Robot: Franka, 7 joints.
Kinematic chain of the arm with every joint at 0, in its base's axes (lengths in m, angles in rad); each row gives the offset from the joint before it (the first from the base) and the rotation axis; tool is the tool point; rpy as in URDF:
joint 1: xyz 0 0 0.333 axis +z
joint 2: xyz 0 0 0 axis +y
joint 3: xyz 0 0 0.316 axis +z
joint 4: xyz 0.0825 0 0 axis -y
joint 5: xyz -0.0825 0 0.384 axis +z
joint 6: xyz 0 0 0 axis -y
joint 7: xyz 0.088 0 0 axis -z
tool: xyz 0 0 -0.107 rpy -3.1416 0 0
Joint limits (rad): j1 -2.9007..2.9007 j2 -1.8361..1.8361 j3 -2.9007..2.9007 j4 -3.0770..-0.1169 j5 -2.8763..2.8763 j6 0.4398..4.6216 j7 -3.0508..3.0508
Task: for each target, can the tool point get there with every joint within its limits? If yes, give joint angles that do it. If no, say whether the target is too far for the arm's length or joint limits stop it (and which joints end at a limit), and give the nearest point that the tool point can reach.
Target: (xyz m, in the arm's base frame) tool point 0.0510 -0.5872 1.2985
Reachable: no: too far | nearest point 0.0387 -0.4453 1.0652 | short by 0.273 m
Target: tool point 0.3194 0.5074 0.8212
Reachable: yes | joints -1.7154 -0.3648 2.2298 -1.0200 1.8804 1.3409 1.0225
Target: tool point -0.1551 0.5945 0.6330
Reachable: yes | joints -1.7322 -1.4276 -0.5095 -0.6857 2.1927 4.1736 0.5164
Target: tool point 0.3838 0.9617 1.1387
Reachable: no: too far | nearest point 0.2510 0.6288 0.8598 | short by 0.454 m
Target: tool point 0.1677 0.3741 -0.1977
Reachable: yes | joints 0.4396 1.5186 0.3914 -1.8217 1.9536 2.1484 1.7816
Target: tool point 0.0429 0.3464 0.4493
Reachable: yes | joints 2.2751 -0.7622 -0.8185 -2.4991 0.0796 1.6690 0.7569
